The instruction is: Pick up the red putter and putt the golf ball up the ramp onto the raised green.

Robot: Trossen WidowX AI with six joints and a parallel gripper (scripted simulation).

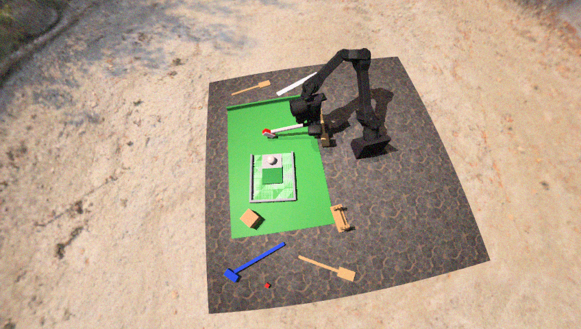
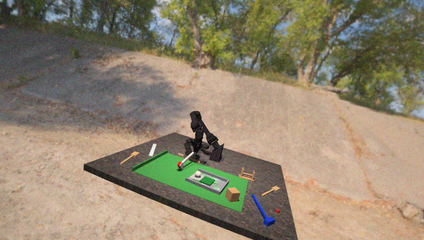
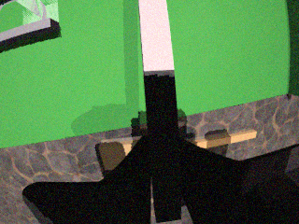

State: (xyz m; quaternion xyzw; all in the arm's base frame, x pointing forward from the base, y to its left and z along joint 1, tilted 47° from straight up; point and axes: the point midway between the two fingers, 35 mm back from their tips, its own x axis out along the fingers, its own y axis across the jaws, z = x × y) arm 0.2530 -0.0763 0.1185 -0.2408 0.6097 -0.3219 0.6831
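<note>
Right now the red putter is 12 cm ahead of my gripper tip and 1 cm to the right of it. From my gripper tip the other things lie so: white golf ball: 24 cm ahead, 10 cm to the left, 6 cm below; green wall: 21 cm ahead, 27 cm to the right, 7 cm below; white bar: 38 cm to the right, 8 cm below.
</note>
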